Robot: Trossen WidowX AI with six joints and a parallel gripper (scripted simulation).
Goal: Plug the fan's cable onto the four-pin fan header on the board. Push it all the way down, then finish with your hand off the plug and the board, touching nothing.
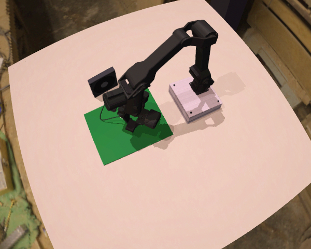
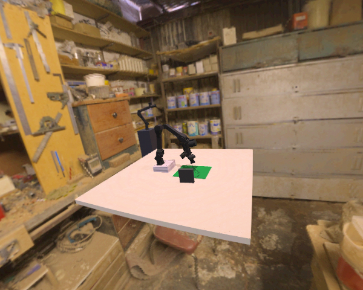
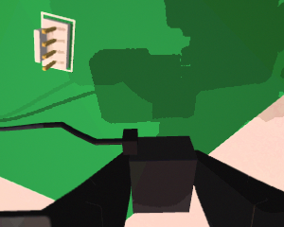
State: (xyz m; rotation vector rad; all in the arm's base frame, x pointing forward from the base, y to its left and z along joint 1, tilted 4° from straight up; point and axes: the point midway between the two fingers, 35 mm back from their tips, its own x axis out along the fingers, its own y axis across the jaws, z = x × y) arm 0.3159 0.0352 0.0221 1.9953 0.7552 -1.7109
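Now: gripper tip 2 cm short of the green board, 4 cm to the left of it and 9 cm above it. From my gripper tip the other things lie so: dark plug (1 cm ahead, 1 cm to the left); then black fan (3 cm ahead, 23 cm to the right, 1 cm below); then white four-pin header (1 cm ahead, 8 cm to the right, 7 cm below).
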